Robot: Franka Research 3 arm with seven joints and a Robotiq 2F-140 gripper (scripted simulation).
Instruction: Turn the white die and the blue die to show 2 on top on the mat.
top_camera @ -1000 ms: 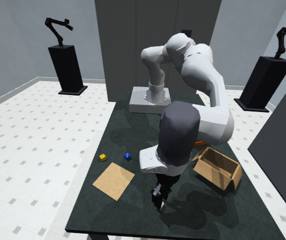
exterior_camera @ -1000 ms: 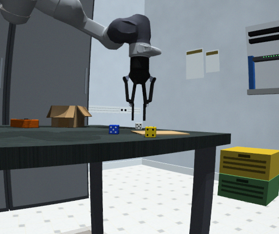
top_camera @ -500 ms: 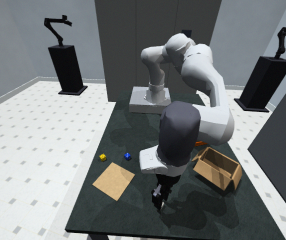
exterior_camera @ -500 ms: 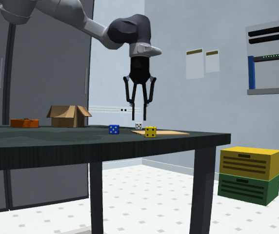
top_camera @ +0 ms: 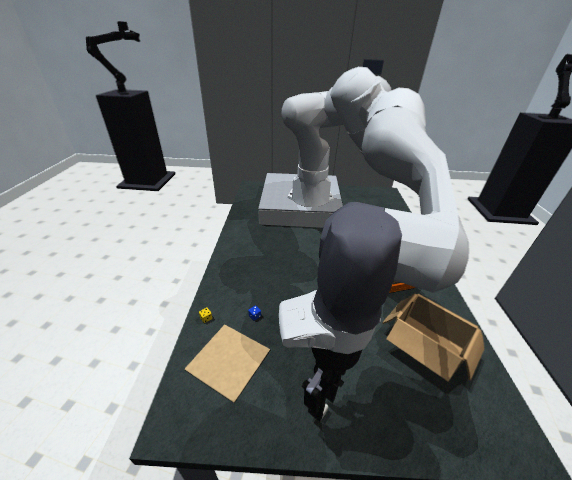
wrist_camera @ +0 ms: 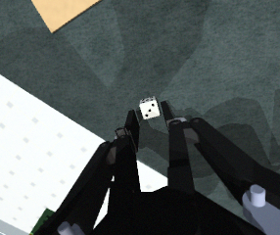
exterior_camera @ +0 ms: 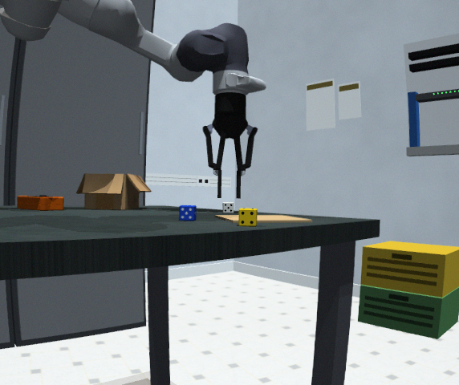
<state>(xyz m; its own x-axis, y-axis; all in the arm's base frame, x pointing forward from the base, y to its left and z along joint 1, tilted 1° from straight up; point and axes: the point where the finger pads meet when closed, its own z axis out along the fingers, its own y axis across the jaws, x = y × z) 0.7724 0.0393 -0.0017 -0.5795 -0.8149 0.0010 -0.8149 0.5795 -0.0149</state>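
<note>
My hand is 50 mm above the white die. From my hand the other things lie so: tan mat: 90 mm behind, 210 mm to the right, 60 mm below; then blue die: 230 mm behind, 170 mm to the right, 50 mm below; then cardboard box: 180 mm behind, 270 mm to the left, 20 mm below.
</note>
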